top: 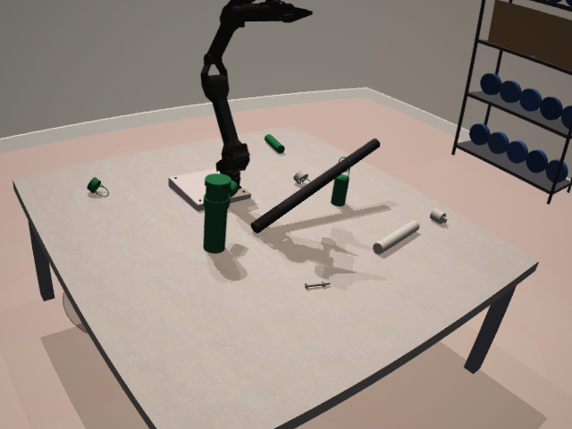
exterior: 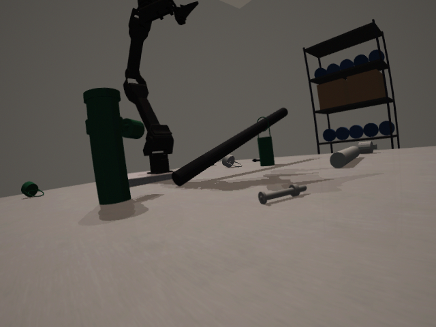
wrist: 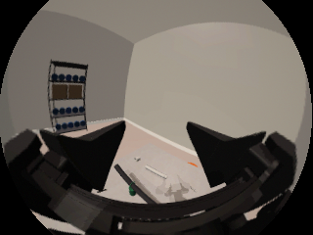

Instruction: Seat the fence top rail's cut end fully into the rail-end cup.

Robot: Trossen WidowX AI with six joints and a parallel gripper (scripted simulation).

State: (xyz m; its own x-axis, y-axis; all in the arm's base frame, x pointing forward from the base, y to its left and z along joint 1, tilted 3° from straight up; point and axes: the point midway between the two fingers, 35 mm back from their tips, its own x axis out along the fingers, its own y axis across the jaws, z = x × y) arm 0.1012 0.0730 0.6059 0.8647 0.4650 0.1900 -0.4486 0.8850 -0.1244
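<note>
Right now my gripper tip is 48 cm above the green rail-end cup, 31 cm to the left of it and 3 cm short of it. From my gripper tip the other things lie so: grey cap: 61 cm below, 14 cm to the left, 3 cm behind; then green short tube: 61 cm below, 34 cm behind, 33 cm to the left; then grey tube: 61 cm below, 38 cm ahead, 7 cm to the left.
</note>
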